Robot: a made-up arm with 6 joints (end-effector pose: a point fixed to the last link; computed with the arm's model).
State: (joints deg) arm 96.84 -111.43 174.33 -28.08 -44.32 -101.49
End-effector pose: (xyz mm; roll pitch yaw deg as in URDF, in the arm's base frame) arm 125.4 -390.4 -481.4 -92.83 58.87 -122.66
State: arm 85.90 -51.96 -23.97 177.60 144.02 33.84
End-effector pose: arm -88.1 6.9 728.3 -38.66 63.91 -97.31
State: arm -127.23 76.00 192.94 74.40 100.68 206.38
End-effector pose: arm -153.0 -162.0 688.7 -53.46 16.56 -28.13
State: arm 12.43 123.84 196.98 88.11 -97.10 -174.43
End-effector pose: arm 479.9 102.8 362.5 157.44 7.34 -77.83
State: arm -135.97 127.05 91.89 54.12 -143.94 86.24
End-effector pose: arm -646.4 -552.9 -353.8 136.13 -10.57 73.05
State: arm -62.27 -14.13 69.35 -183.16 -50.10 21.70
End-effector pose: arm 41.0 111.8 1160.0 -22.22 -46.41 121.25
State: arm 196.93 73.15 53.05 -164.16 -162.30 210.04
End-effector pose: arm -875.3 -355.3 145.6 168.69 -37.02 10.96
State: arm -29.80 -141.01 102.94 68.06 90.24 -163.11
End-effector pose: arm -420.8 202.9 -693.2 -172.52 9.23 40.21
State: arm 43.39 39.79 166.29 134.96 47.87 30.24
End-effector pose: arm -38.6 49.4 926.3 96.50 -58.32 130.96
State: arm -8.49 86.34 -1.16 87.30 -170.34 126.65
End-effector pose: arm 627.7 -97.9 -257.2 67.75 -79.91 -115.38
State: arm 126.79 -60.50 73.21 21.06 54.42 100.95
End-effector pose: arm 550.6 -598.5 757.7 64.59 5.96 -70.30
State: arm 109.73 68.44 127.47 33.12 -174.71 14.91
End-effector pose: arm -164.1 677.0 802.3 -156.14 63.32 -63.83
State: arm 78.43 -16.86 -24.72 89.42 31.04 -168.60
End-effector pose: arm 66.6 320.9 705.6 83.17 6.43 109.69
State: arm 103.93 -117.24 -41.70 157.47 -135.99 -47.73
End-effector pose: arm 13.1 -392.0 403.0 41.22 32.42 -57.69
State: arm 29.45 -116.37 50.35 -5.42 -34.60 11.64
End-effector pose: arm -767.6 -534.4 60.4 176.21 -47.67 -155.12
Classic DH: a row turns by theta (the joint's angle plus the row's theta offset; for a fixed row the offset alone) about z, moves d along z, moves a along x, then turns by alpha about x. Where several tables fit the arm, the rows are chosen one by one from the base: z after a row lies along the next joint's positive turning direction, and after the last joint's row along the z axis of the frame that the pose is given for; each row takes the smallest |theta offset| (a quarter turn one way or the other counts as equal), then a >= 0, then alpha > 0; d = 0 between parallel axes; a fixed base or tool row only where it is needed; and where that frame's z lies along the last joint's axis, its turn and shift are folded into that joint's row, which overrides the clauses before.
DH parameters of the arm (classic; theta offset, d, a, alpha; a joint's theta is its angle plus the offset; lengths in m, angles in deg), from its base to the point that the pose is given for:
joint 1: 0 0.1779 0 -90
joint 2: -90 0 0.5275 180
joint 3: 0 0 0 -90
joint 4: 0 -0.4731 0 90
joint 5: 0 0.0884 0 -90
joint 6: 90 0 0 90
tool (fixed): -90 0 0 0

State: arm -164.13 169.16 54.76 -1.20 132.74 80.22
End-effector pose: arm 70.0 111.8 -770.3 -80.74 -18.34 -165.06
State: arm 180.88 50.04 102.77 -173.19 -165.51 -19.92
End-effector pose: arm -697.7 -98.5 886.8 25.17 38.32 -1.29
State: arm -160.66 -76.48 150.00 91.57 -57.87 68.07
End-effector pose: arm 731.7 254.2 -102.7 63.20 23.68 86.91
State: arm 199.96 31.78 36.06 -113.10 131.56 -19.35
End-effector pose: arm -698.4 -290.6 580.5 96.83 20.01 67.06
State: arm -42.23 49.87 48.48 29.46 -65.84 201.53
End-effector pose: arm 597.9 -646.7 549.9 102.67 53.53 -91.24
